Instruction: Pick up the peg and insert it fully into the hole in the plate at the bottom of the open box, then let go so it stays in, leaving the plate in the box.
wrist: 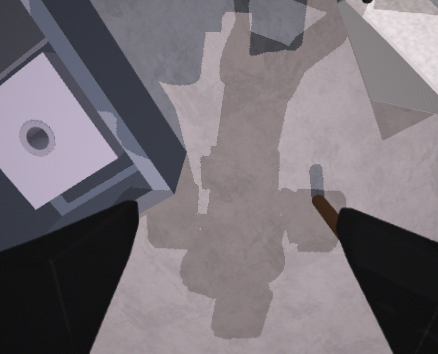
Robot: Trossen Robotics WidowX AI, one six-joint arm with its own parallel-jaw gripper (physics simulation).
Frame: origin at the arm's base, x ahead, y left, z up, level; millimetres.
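Seen in the pictures: gripper, between the fingertips: (239, 215).
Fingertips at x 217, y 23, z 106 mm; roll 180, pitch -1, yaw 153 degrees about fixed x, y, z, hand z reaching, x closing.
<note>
Pixels of each thing's top centre, then the offset from my fingertips to it. "spot": a spot on its surface instead. Level surfaces: height alone.
- brown peg, centre of its top: (352, 243) dx -62, dy +113, dz -87 mm
- open dark blue-grey box, a spot on its surface: (142, 95) spot: dx +48, dy -59, dz -142 mm
- white plate, centre of its top: (35, 139) dx +129, dy -66, dz -106 mm
- mottled table top, height of its surface: dz -167 mm
My gripper (239, 215) is open, with one black finger at the lower left and one at the lower right. A brown peg (326, 215) shows beside the tip of the right finger, which hides its near end; whether they touch I cannot tell. The open dark blue-grey box (142, 95) is at the left, and its near corner is just above the left finger's tip. The white plate (70, 115) lies in the bottom of the box. Its round hole (37, 138) with a grey rim is in view. The left finger covers part of the box.
A grey wedge-shaped block (395, 75) is at the upper right, beside a bright white patch. A dark, partly see-through-looking shape (277, 30) is at the top middle. Shadows of the arm and gripper fall across the mottled table top (320, 300).
</note>
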